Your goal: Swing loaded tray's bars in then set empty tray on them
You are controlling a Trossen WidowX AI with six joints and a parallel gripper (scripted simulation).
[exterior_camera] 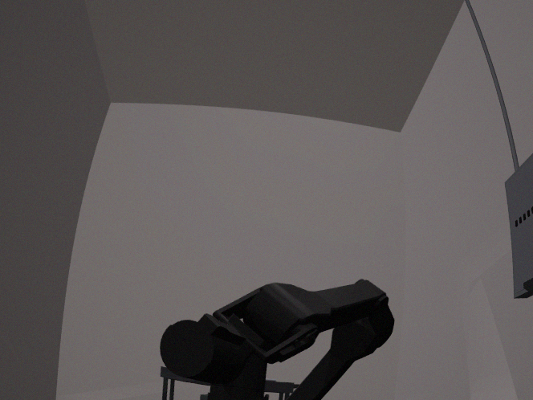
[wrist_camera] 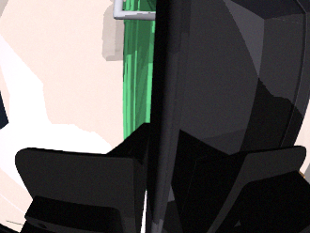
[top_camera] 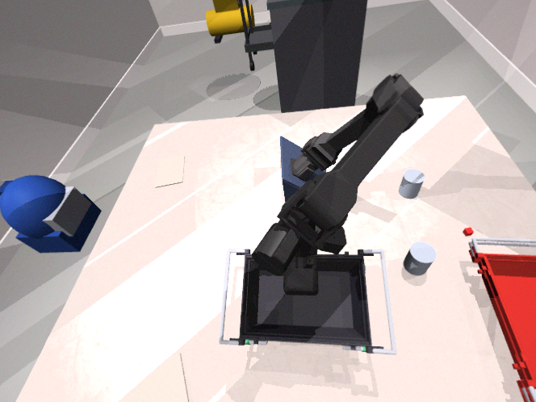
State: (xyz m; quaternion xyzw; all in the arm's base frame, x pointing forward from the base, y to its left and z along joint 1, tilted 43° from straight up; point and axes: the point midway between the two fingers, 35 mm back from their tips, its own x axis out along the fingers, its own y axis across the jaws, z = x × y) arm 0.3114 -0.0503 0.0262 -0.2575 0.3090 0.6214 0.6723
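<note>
My gripper tip is now 70 mm short of the black tray, 10 mm to the left of it and 10 mm below it. From my gripper tip the other things lie so: red block: 110 mm behind, 440 mm to the left, 110 mm below.
</note>
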